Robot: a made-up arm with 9 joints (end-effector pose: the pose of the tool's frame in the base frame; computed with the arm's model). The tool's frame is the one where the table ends.
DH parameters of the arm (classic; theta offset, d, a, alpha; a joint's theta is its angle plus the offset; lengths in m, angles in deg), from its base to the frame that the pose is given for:
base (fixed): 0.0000 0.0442 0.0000 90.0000
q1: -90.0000 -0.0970 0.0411 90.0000
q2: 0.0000 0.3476 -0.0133 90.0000
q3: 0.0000 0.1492 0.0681 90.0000
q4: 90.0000 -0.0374 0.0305 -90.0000
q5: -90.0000 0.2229 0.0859 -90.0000
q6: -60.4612 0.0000 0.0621 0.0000
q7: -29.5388 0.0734 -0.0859 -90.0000
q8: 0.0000 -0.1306 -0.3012 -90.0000
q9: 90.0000 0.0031 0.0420 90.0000
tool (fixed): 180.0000 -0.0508 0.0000 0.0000
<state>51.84 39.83 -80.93 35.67 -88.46 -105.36 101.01 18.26 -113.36</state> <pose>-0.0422 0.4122 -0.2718 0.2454 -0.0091 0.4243 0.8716</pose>
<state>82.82 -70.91 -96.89 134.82 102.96 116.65 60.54 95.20 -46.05</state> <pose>0.3460 0.4595 -0.2314 0.0181 -0.5554 0.6212 0.5525</pose>
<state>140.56 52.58 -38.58 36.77 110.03 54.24 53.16 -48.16 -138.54</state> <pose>0.2352 0.2729 -0.4105 -0.4267 -0.1123 0.8847 0.1505</pose>
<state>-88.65 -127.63 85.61 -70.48 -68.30 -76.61 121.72 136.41 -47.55</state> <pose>0.6083 -0.1389 0.4226 -0.6755 -0.2310 0.5745 0.4004</pose>
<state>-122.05 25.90 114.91 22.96 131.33 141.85 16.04 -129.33 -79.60</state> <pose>-0.0924 0.4861 0.2233 0.4118 -0.1966 0.7573 0.4671</pose>
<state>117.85 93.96 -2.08 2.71 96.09 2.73 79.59 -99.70 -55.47</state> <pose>0.3628 0.5009 0.0210 0.6074 -0.6154 0.4261 0.2661</pose>
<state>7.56 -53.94 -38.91 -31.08 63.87 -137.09 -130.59 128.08 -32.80</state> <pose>-0.6754 0.5133 0.3720 0.7367 0.5060 -0.0437 0.4464</pose>
